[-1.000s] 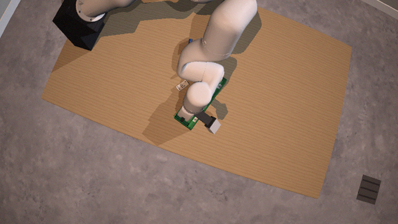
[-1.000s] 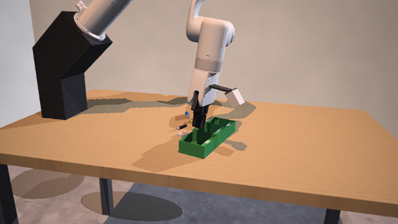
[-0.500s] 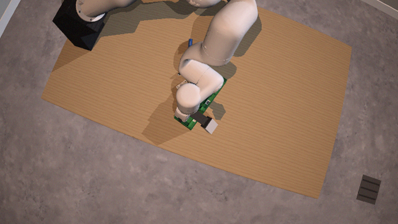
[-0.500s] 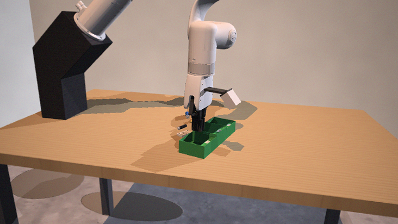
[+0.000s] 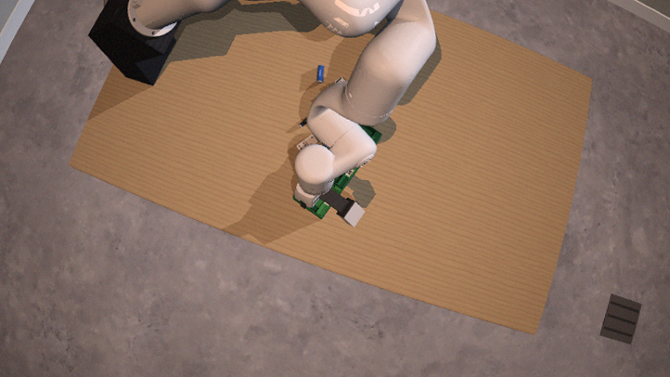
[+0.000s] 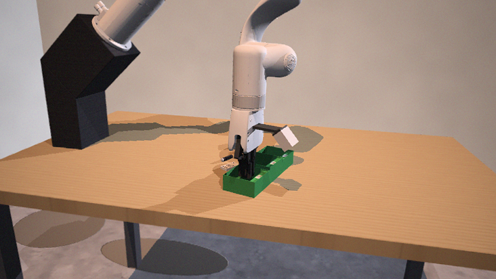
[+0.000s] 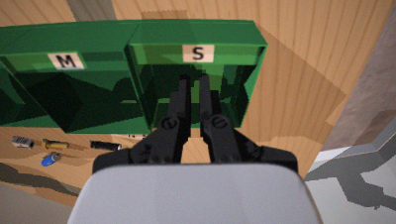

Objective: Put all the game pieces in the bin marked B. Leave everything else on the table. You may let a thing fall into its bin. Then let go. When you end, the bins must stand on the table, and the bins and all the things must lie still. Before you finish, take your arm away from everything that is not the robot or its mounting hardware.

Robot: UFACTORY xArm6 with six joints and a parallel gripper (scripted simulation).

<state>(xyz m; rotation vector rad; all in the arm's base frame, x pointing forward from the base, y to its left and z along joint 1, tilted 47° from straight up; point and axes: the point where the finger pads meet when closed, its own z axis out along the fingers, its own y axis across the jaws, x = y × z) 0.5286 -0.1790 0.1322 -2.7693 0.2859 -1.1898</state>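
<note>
My hand is 20 mm short of the green three-compartment bin, 80 mm to the right of it and 30 mm above it. Round my hand: black cylinder (100 mm behind, 160 mm to the left, 40 mm below); white domino (70 mm behind, 100 mm to the left, 40 mm below); brass bolt (80 mm behind, 250 mm to the left, 40 mm below).
</note>
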